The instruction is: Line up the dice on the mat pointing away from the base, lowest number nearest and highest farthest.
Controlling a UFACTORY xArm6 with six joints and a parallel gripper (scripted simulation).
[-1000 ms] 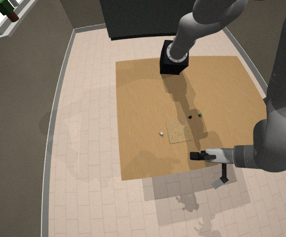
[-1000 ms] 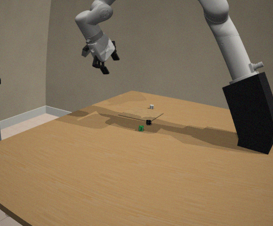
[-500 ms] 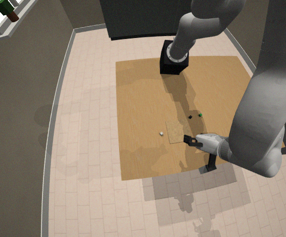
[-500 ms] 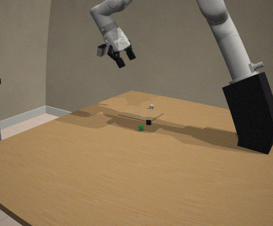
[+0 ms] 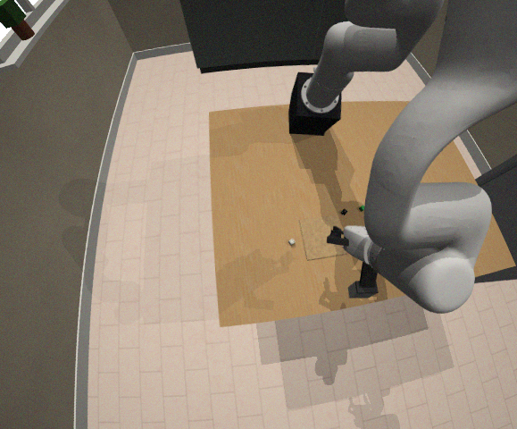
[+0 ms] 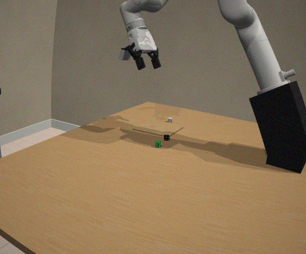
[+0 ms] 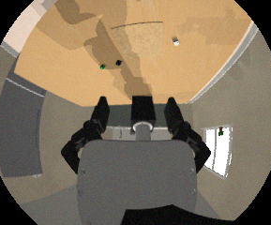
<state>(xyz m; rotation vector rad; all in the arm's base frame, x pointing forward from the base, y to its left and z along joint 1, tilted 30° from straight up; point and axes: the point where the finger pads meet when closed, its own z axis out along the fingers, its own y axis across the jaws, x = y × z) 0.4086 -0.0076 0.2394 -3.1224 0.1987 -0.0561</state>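
The white die lies 22 cm below my hand, 11 cm to the right of it and 5 cm behind it. The rest, counted from my hand: thin tan mat 23 cm below, 6 cm behind; then black die 22 cm below, 13 cm behind, 9 cm to the left; then green die 22 cm below, 17 cm to the left, 14 cm behind.
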